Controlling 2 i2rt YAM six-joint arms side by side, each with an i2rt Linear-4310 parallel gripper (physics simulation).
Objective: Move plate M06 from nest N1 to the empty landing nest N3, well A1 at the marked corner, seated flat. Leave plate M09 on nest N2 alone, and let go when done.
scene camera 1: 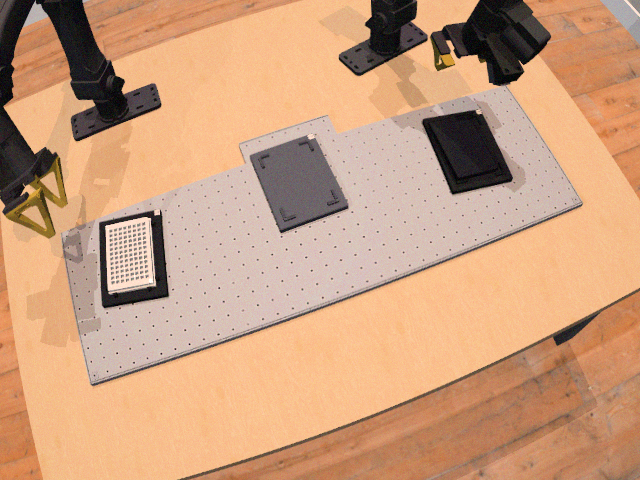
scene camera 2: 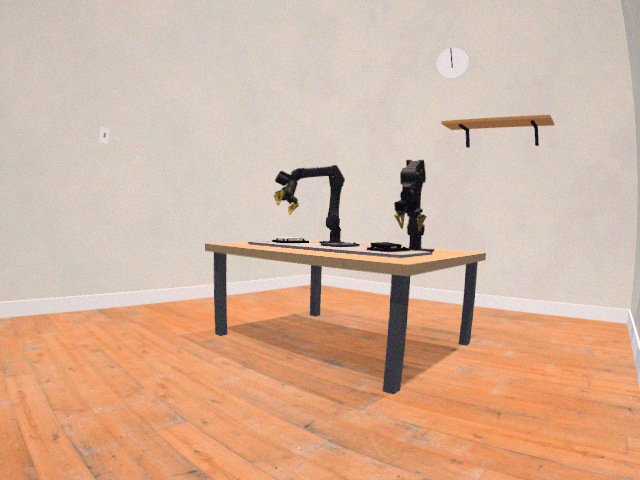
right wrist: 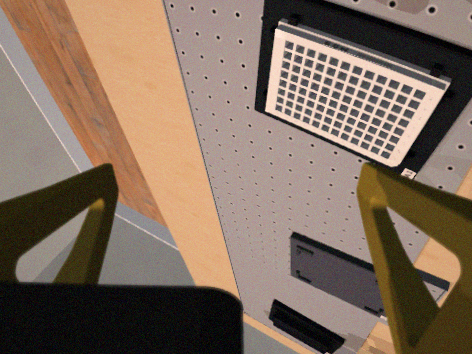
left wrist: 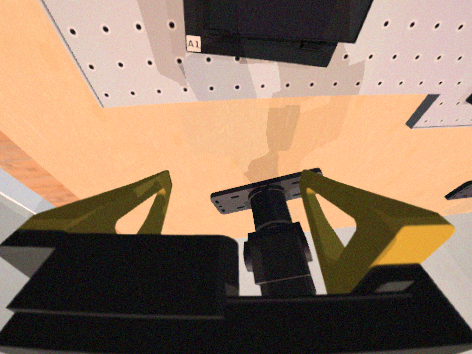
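A black plate (scene camera 1: 462,142) (left wrist: 280,17), taken as M06 though no name is readable, rests on a black nest (scene camera 1: 481,184) (left wrist: 260,52) at the right in scene camera 1. The grey nest N3 (scene camera 1: 299,180) (right wrist: 335,275), centre, is empty; its white corner tag (scene camera 1: 310,136) is at the top right. The white 96-well plate (scene camera 1: 130,253) (right wrist: 350,95), taken as M09, sits on a black nest (scene camera 1: 161,279) (right wrist: 435,132). My left gripper (scene camera 1: 463,63) (scene camera 2: 410,227) (left wrist: 235,177) is open and empty, beyond the black plate's nest. My right gripper (scene camera 1: 58,221) (scene camera 2: 284,208) (right wrist: 237,176) is open and empty, near the white plate.
All three nests stand on a grey perforated board (scene camera 1: 248,268) on the wooden table (scene camera 1: 330,377). The arm bases (scene camera 1: 116,111) (scene camera 1: 382,47) are bolted behind the board. A wall shelf (scene camera 2: 498,122) hangs beyond the table.
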